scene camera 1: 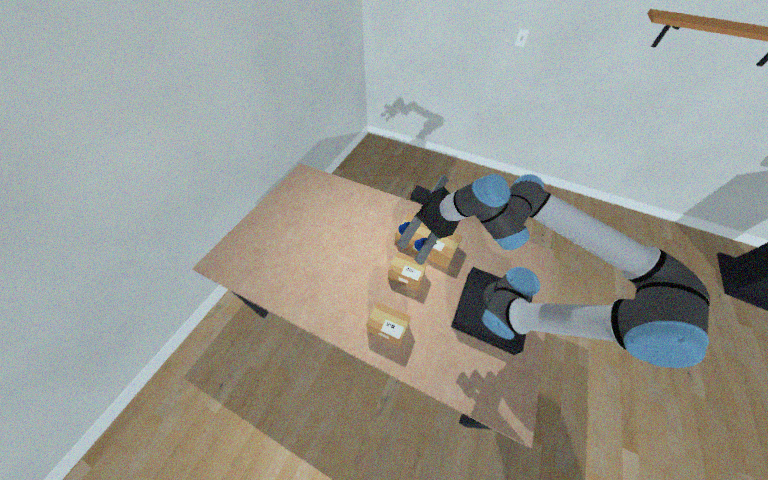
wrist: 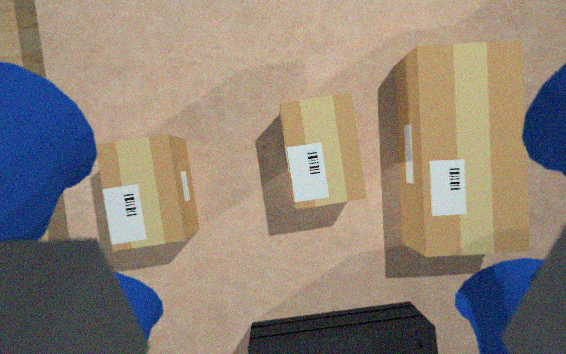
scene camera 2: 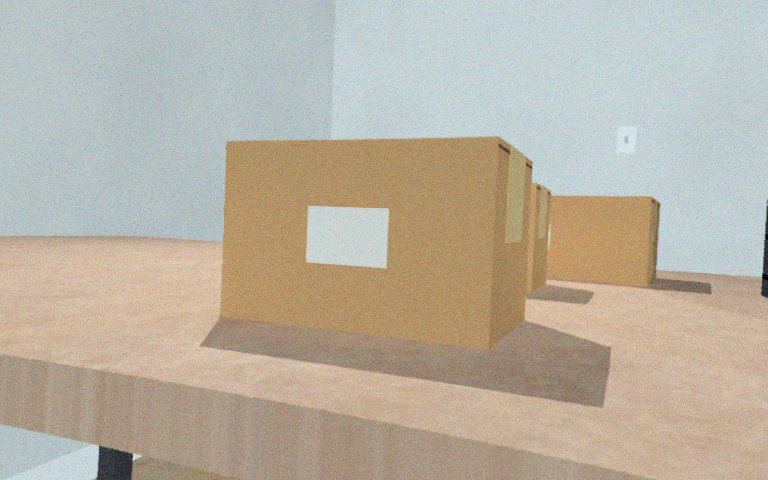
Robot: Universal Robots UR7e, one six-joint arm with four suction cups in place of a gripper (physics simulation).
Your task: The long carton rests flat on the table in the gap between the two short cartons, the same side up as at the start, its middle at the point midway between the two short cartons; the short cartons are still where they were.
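Places are measured from the arm's base along level axes (x ahead, y left, z up), in millimetres.
Pixels of known places: hand, tool point: (wrist: pixel 306 226).
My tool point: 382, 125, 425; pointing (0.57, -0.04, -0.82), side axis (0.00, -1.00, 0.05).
Ahead of a thing's pixels: the offset from my tool point to its middle, as dx, dy, dz. Level surfaces: height alone.
One short carton @[-9, +204, -465] (scene camera 1: pixel 389 324) (scene camera 2: pixel 362 175) (wrist: pixel 145 195) stands near the table's near long edge in scene camera 1. The other short carton @[+41, -61, -465] (scene camera 1: pixel 399 270) (scene camera 2: pixel 539 240) (wrist: pixel 325 125) stands farther in. The long carton @[+35, -279, -465] (scene camera 1: pixel 444 257) (scene camera 2: pixel 603 240) (wrist: pixel 470 135) lies flat beyond this second short carton, outside the gap between the two. All three have their taped, labelled tops up. My gripper (scene camera 1: pixel 412 237) is open, with suction off, and hangs above the long carton, partly hiding it in scene camera 1. Its blue suction cups (wrist: pixel 45 150) show at the sides of the wrist view and hold no carton.
A black base block (scene camera 1: pixel 465 316) (wrist: pixel 340 332) carries the arm on the table @[dz -515] (scene camera 1: pixel 294 237) (scene camera 2: pixel 113 294), beside the carton row. Walls rise behind the table, and a wooden shelf (scene camera 1: pixel 713 25) is mounted high on the wall at the right.
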